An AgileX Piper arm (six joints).
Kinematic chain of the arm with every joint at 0, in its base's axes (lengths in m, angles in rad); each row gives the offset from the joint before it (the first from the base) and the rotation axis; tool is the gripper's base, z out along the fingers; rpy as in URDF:
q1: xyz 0 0 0.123 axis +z
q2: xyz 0 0 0 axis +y
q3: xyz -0.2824 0 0.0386 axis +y
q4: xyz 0.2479 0 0.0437 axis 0.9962 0 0.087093
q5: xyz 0 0 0 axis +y
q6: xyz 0.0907 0 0.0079 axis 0.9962 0 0.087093
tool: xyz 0 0 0 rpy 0 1.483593 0
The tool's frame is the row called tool.
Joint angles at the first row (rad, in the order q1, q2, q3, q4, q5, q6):
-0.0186, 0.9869, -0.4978, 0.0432, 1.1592, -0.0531
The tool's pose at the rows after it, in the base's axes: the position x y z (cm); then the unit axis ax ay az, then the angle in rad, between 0 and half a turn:
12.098, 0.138, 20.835, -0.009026, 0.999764, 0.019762, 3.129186
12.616, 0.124, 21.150, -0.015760, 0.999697, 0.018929, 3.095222
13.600, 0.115, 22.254, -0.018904, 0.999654, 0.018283, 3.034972
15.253, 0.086, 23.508, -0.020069, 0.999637, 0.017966, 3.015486
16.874, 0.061, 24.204, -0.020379, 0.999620, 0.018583, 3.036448
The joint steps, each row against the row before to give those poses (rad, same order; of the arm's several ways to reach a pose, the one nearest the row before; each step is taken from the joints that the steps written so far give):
0.0000, 0.0228, 0.0000, 0.0008, -0.0240, -0.0019
0.0000, 0.0048, -0.0153, 0.0000, -0.0232, -0.0137
0.0000, 0.0045, -0.0467, 0.0015, -0.0181, -0.0065
0.0000, 0.0487, -0.0777, 0.0000, 0.0096, -0.0015
0.0000, 0.0664, -0.0703, 0.0000, 0.0250, 0.0000

